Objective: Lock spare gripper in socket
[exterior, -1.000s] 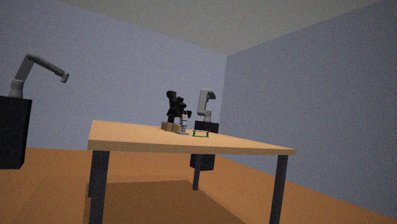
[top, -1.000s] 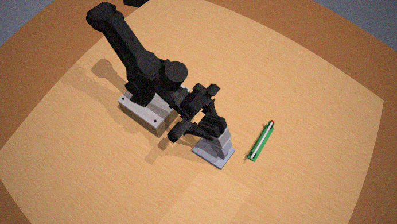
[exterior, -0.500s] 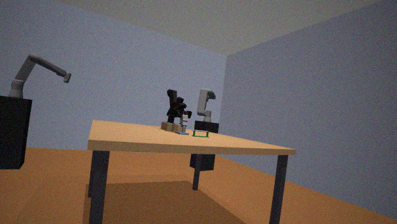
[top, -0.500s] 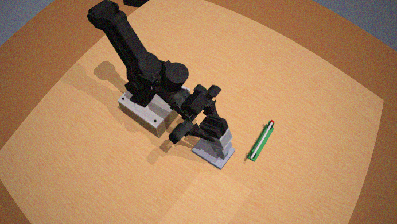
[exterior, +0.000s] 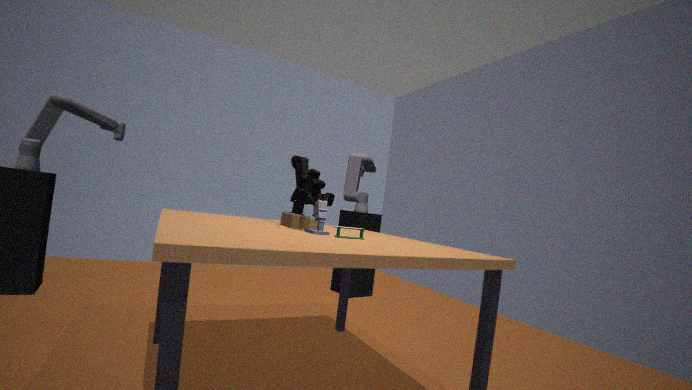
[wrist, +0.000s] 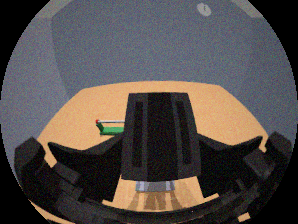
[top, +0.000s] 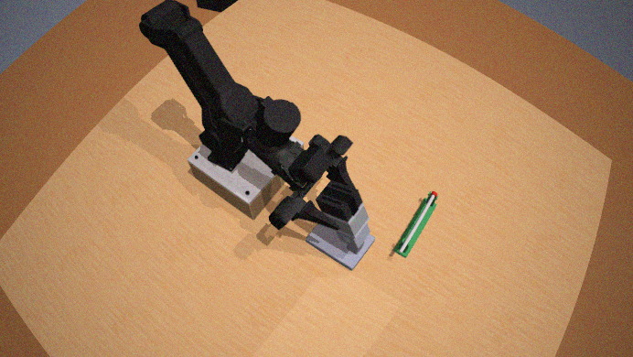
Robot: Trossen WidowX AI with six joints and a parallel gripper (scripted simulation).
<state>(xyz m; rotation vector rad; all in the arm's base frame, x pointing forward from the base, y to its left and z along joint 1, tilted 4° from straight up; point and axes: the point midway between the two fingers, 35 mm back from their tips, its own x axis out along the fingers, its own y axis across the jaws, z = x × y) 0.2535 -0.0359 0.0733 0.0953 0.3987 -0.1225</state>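
Right now the spare gripper is 1 cm behind my gripper tip and 1 cm below it. Round my gripper tip: grey mount: 8 cm below; green bracket: 12 cm ahead, 10 cm to the left, 11 cm below.
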